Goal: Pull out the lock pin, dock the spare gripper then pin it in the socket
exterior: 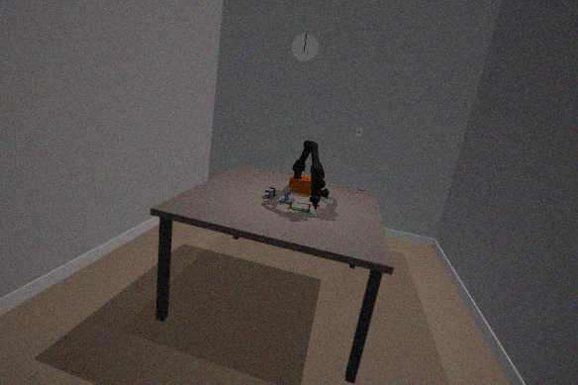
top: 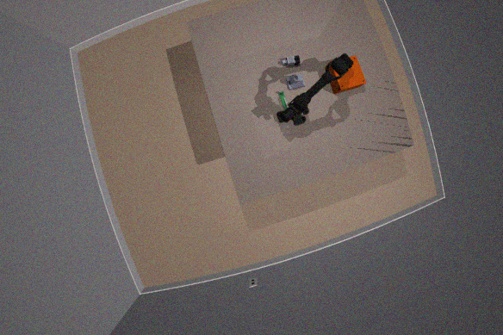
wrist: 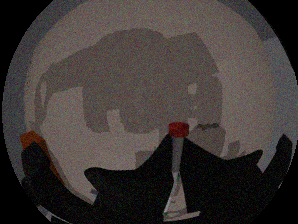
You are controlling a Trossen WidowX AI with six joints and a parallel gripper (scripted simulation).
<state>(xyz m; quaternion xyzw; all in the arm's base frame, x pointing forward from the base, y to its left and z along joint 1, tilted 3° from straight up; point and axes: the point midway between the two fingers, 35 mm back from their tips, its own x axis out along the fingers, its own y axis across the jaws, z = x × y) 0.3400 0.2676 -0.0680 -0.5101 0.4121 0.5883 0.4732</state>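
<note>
My gripper tip is 20 mm short of the green strip and 100 mm to the left of it. From my gripper tip the other things lie so: spare gripper (50 mm behind, 370 mm to the right); then grey mount (60 mm behind, 230 mm to the right, 20 mm above).
</note>
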